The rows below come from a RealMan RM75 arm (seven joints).
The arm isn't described. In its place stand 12 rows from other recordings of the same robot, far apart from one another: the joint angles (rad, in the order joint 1, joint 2, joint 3, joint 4, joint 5, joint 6, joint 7), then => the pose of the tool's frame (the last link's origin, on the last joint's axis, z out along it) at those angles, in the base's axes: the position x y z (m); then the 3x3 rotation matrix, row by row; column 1 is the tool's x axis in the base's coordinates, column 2 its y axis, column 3 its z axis.
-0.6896 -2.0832 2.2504 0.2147 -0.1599 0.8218 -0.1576 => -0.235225 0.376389 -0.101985; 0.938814 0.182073 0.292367; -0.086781 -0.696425 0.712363; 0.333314 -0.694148 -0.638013
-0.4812 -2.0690 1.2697 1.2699 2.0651 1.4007 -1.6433 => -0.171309 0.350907 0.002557; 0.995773 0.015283 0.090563; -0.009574 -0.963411 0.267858; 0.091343 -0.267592 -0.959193
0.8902 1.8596 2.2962 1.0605 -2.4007 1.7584 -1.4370 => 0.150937 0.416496 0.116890; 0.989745 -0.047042 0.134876; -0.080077 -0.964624 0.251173; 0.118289 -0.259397 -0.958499
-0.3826 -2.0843 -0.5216 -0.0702 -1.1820 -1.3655 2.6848 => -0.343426 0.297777 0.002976; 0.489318 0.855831 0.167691; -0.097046 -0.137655 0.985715; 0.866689 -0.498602 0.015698
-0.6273 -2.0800 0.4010 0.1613 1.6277 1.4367 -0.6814 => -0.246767 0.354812 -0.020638; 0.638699 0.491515 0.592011; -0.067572 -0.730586 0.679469; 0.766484 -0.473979 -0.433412
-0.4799 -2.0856 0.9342 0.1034 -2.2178 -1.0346 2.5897 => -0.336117 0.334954 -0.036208; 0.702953 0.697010 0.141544; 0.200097 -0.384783 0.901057; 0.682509 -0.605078 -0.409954
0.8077 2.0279 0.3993 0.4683 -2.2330 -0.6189 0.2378 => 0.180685 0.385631 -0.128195; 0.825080 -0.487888 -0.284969; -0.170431 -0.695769 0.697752; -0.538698 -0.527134 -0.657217
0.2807 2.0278 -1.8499 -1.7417 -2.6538 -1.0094 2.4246 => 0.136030 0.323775 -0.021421; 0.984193 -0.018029 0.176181; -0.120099 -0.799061 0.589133; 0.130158 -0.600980 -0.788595
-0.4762 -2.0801 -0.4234 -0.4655 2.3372 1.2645 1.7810 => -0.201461 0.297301 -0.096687; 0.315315 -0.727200 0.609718; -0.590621 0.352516 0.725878; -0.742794 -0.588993 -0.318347
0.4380 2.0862 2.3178 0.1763 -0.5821 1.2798 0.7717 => 0.332809 0.340391 0.047038; -0.323686 0.920491 -0.218913; -0.158554 0.175327 0.971659; 0.932785 0.349222 0.089196
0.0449 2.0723 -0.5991 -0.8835 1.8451 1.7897 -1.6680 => 0.316407 0.217690 0.127695; 0.411076 -0.695716 -0.589063; -0.041621 -0.659835 0.750257; -0.910650 -0.283896 -0.300199
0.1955 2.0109 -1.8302 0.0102 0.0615 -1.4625 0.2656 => 0.390310 0.218106 0.009793; 0.784284 -0.597838 -0.165797; -0.011181 -0.280818 0.959696; -0.620301 -0.750820 -0.226926
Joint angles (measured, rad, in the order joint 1, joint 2, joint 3, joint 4, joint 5, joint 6, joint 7), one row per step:
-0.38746, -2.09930, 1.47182, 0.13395, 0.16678, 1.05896, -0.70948
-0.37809, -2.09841, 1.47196, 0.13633, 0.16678, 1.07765, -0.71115
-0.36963, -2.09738, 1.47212, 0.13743, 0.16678, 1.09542, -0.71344
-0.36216, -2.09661, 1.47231, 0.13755, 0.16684, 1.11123, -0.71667
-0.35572, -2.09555, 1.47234, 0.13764, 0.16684, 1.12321, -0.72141
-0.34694, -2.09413, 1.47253, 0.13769, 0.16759, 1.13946, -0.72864
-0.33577, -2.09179, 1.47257, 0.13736, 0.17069, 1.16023, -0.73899
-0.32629, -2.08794, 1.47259, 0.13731, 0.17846, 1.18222, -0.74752
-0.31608, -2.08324, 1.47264, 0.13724, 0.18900, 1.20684, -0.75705
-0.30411, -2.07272, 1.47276, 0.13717, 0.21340, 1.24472, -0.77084
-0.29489, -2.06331, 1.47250, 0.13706, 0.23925, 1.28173, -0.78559
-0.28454, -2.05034, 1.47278, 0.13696, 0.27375, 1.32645, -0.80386
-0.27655, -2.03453, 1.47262, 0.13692, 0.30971, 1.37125, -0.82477
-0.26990, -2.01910, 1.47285, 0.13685, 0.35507, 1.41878, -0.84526
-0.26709, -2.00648, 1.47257, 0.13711, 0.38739, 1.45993, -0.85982
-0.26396, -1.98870, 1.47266, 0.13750, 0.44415, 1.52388, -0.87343
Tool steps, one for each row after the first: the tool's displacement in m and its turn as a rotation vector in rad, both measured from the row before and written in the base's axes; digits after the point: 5 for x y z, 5 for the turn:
-0.00023, -0.00268, 0.00178, 0.00919, -0.00550, -0.00868
-0.00035, -0.00263, 0.00166, 0.00813, -0.00554, -0.00759
-0.00042, -0.00253, 0.00131, 0.00654, -0.00605, -0.00589
-0.00067, -0.00216, 0.00123, 0.00500, -0.00639, -0.00315
-0.00086, -0.00302, 0.00154, 0.00592, -0.00904, -0.00450
-0.00115, -0.00397, 0.00194, 0.00583, -0.01122, -0.00626
-0.00049, -0.00339, 0.00215, 0.00340, -0.00641, -0.01192
-0.00038, -0.00376, 0.00232, 0.00210, -0.00614, -0.01468
0.00026, -0.00464, 0.00391, -0.00308, -0.00261, -0.03039
0.00128, -0.00403, 0.00312, -0.00619, -0.00454, -0.03251
0.00163, -0.00496, 0.00379, -0.01220, -0.00388, -0.04145
0.00167, -0.00438, 0.00466, -0.01526, -0.00421, -0.04329
0.00284, -0.00493, 0.00321, -0.02520, -0.00254, -0.05046
0.00304, -0.00328, 0.00333, -0.01683, -0.00363, -0.04375
0.00544, -0.00589, 0.00337, -0.03256, 0.00148, -0.07299

